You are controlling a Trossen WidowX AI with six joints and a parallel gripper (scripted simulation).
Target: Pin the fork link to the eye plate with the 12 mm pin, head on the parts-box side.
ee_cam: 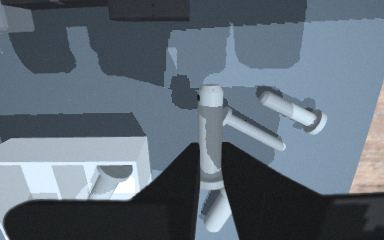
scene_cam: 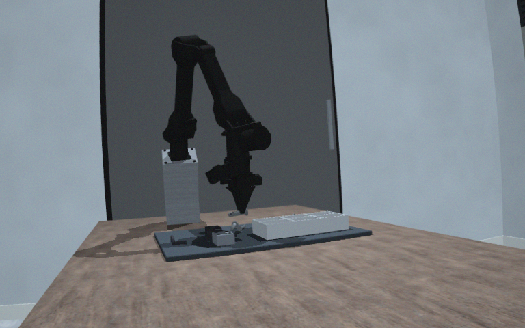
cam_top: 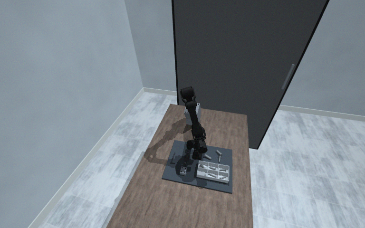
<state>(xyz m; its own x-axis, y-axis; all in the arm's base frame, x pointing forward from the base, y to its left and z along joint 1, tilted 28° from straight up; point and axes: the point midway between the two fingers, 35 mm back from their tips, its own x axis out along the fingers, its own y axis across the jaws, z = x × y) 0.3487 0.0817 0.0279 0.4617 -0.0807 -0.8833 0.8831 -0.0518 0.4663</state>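
Right now the dark eye plate is 90 mm to the right of my hand, 70 mm below it and 50 mm ahead of it. Round my hand: light grey mounting block: 120 mm ahead, 90 mm to the right, 60 mm below; pale grey pin: 30 mm below, 10 mm to the right; dark mat: 90 mm below, 40 mm ahead, 10 mm to the left.
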